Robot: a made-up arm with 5 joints.
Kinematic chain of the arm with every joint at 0, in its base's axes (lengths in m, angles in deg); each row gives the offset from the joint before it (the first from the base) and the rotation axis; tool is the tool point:
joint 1: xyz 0 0 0.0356 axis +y
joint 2: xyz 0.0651 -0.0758 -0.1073 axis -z
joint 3: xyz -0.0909 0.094 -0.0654 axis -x
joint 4: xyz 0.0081 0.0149 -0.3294 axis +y
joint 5: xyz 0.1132 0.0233 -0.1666 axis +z
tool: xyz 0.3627 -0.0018 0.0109
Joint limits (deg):
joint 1: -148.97..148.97
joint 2: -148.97..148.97
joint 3: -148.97..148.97
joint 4: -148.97..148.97
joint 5: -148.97..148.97
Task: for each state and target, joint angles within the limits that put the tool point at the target. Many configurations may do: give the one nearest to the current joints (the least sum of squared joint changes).
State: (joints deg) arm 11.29 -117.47 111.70 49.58 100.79
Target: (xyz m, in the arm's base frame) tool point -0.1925 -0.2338 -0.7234
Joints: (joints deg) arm 37.95 -93.02 70.47 62.62 90.95
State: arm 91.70 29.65 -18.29 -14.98 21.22
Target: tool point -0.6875 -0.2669 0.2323
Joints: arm 145.29 42.41 2.85 -12.47 1.43
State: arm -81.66 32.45 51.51 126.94 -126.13
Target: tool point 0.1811 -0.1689 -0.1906
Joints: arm -91.35 35.91 34.62 121.21 -118.29
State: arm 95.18 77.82 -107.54 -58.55 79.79
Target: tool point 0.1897 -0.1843 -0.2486
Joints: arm 102.33 75.34 -108.77 -67.55 71.69
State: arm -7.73 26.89 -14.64 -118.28 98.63
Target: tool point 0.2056 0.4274 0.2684
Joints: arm -56.89 18.95 -51.44 -103.24 106.23
